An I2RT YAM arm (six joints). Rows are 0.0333 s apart.
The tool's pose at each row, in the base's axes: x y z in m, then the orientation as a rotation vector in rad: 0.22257, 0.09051, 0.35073, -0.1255, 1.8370, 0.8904; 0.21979, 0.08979, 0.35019, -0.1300, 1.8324, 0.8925; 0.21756, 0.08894, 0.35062, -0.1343, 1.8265, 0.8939; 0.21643, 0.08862, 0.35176, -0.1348, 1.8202, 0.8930; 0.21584, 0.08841, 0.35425, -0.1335, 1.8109, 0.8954; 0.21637, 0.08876, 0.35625, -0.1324, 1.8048, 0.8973; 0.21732, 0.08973, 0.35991, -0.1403, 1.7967, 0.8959; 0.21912, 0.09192, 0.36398, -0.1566, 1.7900, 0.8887; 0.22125, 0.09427, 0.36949, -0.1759, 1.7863, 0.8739; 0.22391, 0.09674, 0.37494, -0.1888, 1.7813, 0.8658; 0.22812, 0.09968, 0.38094, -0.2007, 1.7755, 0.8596; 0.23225, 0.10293, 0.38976, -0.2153, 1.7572, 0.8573; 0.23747, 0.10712, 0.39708, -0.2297, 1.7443, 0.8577
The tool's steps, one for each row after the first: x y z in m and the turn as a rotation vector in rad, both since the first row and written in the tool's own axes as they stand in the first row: 0.00149, 0.00050, -0.00246, -0.0046, -0.0022, -0.0029; 0.00187, 0.00116, -0.00477, -0.0091, -0.0057, -0.0064; 0.00133, 0.00204, -0.00603, -0.0105, -0.0113, -0.0088; -0.00056, 0.00345, -0.00706, -0.0141, -0.0196, -0.0092; -0.00236, 0.00448, -0.00680, -0.0166, -0.0251, -0.0091; -0.00556, 0.00662, -0.00614, -0.0215, -0.0298, -0.0169; -0.00911, 0.00945, -0.00414, -0.0258, -0.0313, -0.0328; -0.01397, 0.01298, -0.00205, -0.0256, -0.0304, -0.0540; -0.01898, 0.01632, 0.00053, -0.0274, -0.0316, -0.0678; -0.02500, 0.01955, 0.00448, -0.0303, -0.0335, -0.0802; -0.03326, 0.02450, 0.00806, -0.0406, -0.0448, -0.0955; -0.04046, 0.02884, 0.01332, -0.0510, -0.0508, -0.1077
